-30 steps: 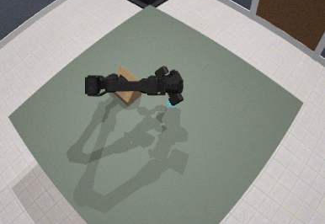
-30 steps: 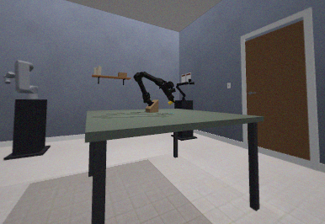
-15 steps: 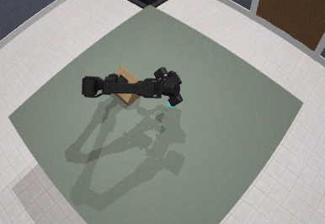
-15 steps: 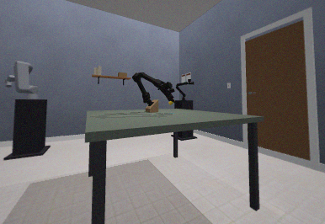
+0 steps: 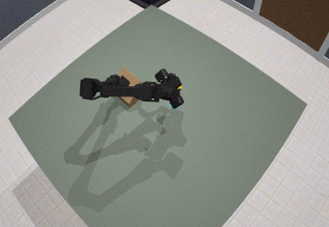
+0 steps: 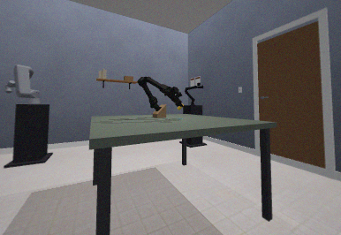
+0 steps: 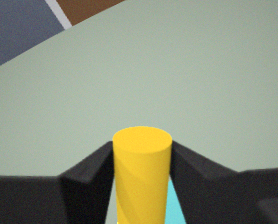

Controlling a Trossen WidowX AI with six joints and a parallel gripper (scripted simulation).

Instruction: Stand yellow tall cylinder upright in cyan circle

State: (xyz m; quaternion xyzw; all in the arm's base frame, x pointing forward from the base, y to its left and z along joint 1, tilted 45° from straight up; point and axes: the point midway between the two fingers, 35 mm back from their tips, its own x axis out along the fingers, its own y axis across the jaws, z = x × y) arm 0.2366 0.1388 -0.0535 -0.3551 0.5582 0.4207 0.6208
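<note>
The yellow tall cylinder lies 30 mm below my hand, 10 mm to the left of it and 10 mm behind it. Also, from my hand: cyan circle: 140 mm below, 10 mm to the right.
</note>
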